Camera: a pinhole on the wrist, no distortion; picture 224 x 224 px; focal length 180.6 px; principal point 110.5 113.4 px. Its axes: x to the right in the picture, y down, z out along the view. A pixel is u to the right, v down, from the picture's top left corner.
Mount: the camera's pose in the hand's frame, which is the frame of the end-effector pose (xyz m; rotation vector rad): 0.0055 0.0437 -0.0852 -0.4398 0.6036 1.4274
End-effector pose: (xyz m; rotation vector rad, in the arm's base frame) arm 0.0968 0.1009 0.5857 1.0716 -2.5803 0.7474
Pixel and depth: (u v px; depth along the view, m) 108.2 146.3 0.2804
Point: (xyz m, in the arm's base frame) -0.0570 0.1632 0.3857
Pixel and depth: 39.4 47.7 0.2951
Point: -0.0991 -0.0232 0.4245
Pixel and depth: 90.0 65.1 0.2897
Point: -0.1247 0.0611 0.4353
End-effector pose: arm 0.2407 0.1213 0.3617 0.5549 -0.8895 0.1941
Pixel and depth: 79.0 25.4 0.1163
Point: 0.2423 0.1882 0.4625
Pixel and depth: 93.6 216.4 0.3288
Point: -0.0788 0.2268 0.4448
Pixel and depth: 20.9 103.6 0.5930
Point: -0.1452 -0.0329 0.7849
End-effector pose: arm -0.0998 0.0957 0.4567 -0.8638 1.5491 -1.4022
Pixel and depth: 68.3 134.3 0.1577
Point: -0.0398 0.0812 0.3422
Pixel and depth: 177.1 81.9 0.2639
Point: -0.0698 0.0310 0.1691
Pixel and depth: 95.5 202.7 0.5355
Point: 0.3413 0.1678 0.1167
